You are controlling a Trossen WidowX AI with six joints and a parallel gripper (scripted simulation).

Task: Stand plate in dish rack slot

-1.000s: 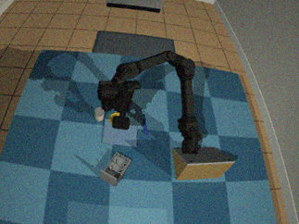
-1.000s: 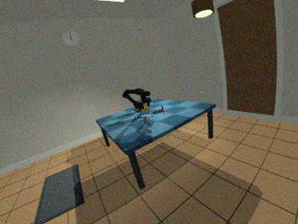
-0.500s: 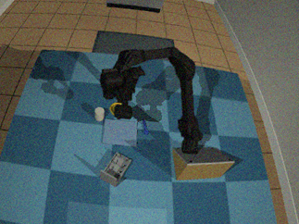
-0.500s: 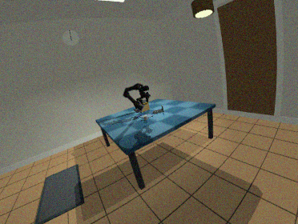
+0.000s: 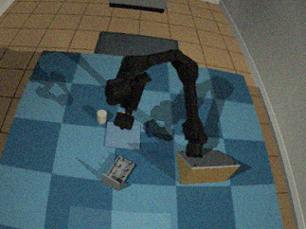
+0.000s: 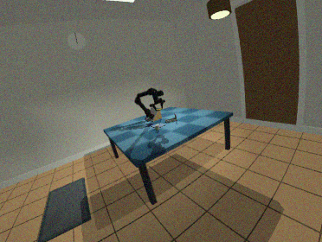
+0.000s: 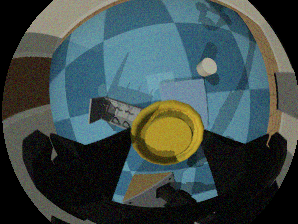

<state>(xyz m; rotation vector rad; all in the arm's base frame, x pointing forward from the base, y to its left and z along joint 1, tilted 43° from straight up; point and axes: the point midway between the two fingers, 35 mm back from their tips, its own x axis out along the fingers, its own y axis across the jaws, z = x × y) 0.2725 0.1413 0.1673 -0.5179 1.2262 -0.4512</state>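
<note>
Now: gripper tip 160 mm above the grey dish rack, 130 mm to the right of it and 10 mm past it. Also, from my gripper tip: cup 160 mm below, 120 mm to the right, 110 mm ahead; yellow plate 10 mm above; blue utensil 180 mm below, 110 mm to the right, 110 mm behind.
</note>
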